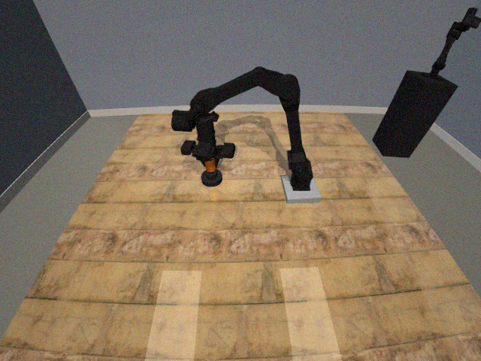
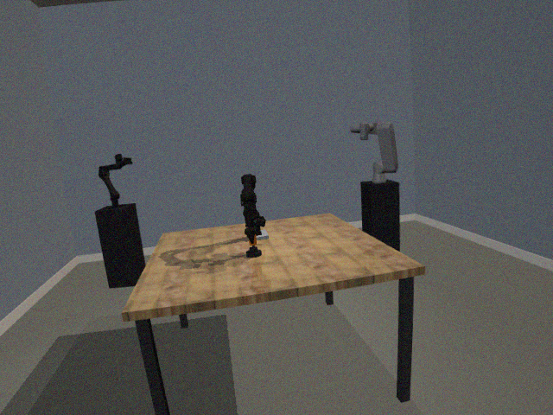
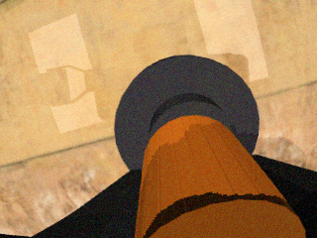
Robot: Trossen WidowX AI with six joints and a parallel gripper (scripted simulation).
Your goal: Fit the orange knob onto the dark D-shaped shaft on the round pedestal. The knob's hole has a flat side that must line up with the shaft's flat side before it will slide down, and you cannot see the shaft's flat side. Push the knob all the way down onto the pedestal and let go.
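My gripper tip is now 40 mm above the pedestal. Round my gripper tip: orange knob (20 mm above).
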